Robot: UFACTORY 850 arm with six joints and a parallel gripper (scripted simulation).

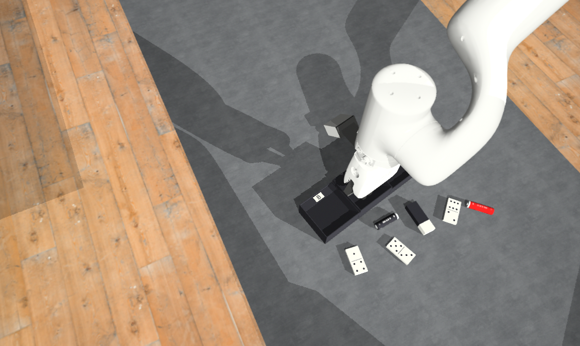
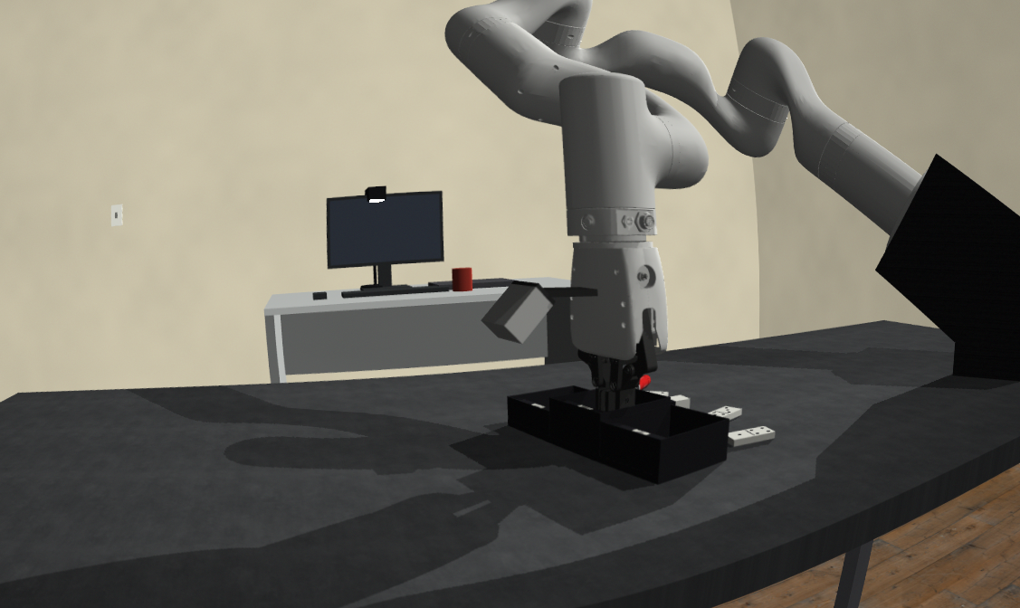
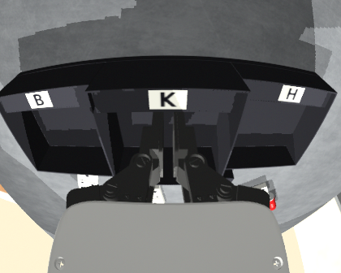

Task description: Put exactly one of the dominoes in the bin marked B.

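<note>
Right now the black bin row is 10 mm below my hand and 10 mm ahead of it. Round my hand: black battery (70 mm behind, 30 mm below); then red battery (170 mm to the right, 160 mm behind, 30 mm below); then black-and-white block (110 mm behind, 60 mm to the right, 30 mm below).
</note>
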